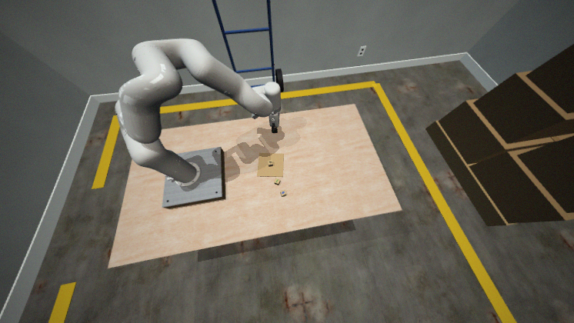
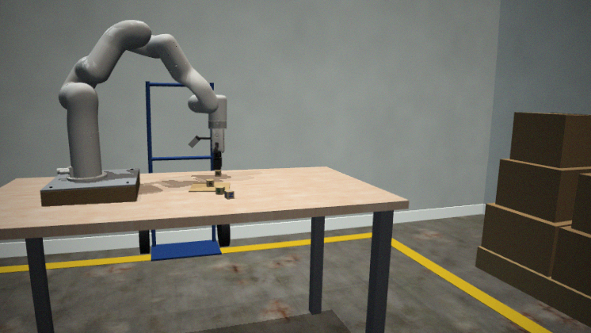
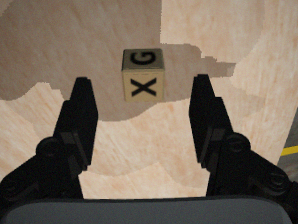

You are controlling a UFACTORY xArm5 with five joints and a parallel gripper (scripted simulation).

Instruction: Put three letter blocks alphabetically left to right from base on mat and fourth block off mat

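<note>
My hand is 4 cm above the block. Also, from my hand: tan mat 7 cm behind, 21 cm to the right, 5 cm below.
</note>
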